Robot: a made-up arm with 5 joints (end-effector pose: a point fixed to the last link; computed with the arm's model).
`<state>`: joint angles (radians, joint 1 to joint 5).
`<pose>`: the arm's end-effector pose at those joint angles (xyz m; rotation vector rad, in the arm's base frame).
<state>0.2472 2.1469 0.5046 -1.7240 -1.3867</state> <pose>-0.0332 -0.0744 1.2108 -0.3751 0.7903 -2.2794</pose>
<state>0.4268 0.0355 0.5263 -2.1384 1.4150</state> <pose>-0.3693 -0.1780 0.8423 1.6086 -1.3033 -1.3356</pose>
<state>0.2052 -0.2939 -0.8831 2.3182 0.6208</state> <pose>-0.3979 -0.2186 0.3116 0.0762 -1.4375 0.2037</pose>
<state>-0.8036 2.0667 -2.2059 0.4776 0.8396</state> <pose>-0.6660 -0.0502 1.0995 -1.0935 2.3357 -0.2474</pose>
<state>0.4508 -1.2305 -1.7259 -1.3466 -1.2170</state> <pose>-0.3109 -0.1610 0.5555 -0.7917 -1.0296 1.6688</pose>
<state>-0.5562 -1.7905 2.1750 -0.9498 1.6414</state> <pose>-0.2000 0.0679 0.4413 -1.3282 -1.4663 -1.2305</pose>
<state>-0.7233 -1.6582 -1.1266 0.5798 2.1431</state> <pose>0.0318 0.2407 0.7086 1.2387 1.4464 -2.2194</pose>
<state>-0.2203 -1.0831 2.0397 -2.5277 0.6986</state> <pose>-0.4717 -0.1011 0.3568 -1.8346 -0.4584 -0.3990</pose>
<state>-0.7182 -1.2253 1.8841 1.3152 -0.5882</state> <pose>-0.4309 0.0988 0.5493 -1.8100 0.6699 0.1460</pose>
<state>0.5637 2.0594 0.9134 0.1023 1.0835</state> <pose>0.0339 -0.1920 1.0852 -0.7464 0.0447 -2.2356</pose>
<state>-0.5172 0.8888 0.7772 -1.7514 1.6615</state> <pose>-0.4334 -0.2615 0.7651 1.7008 -1.7293 -0.3695</pose>
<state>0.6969 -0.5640 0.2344 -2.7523 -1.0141</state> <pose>-0.3764 -0.2070 0.9413 1.7400 1.1785 -1.6835</pose>
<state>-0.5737 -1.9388 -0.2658 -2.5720 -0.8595</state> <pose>-0.3323 0.0073 0.7348 -2.6617 -1.5657 -0.1152</pose>
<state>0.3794 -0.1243 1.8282 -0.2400 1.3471</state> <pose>-0.3234 -0.4221 0.8536 1.6694 2.2351 -0.9711</pose>
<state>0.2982 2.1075 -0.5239 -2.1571 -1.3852</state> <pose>-0.0841 -0.1223 1.1109 -0.5558 -0.5700 -1.7516</pose>
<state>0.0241 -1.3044 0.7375 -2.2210 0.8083</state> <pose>-0.4529 -0.0331 0.7338 -2.2322 0.0767 0.9350</pose>
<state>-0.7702 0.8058 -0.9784 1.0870 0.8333</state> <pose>-0.3783 -0.7452 0.7692 -1.8051 -0.3540 1.6975</pose>
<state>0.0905 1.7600 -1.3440 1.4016 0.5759</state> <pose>-0.2734 -0.4630 1.4773 -1.7343 0.8450 2.0563</pose>
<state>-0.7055 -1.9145 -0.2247 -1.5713 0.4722</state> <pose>-0.2529 0.0183 0.7241 -2.2874 -1.4050 0.4509</pose>
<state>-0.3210 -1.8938 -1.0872 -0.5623 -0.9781</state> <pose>-0.0782 0.2313 0.4918 -0.5632 -2.0284 -0.3226</pose>
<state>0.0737 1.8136 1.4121 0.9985 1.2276</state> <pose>-0.2422 -0.2482 1.0189 -0.8907 1.1505 -2.6060</pose>
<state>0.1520 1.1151 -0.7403 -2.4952 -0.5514</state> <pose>-0.2972 -0.3308 0.8613 -0.0369 -0.8748 -1.2624</pose>
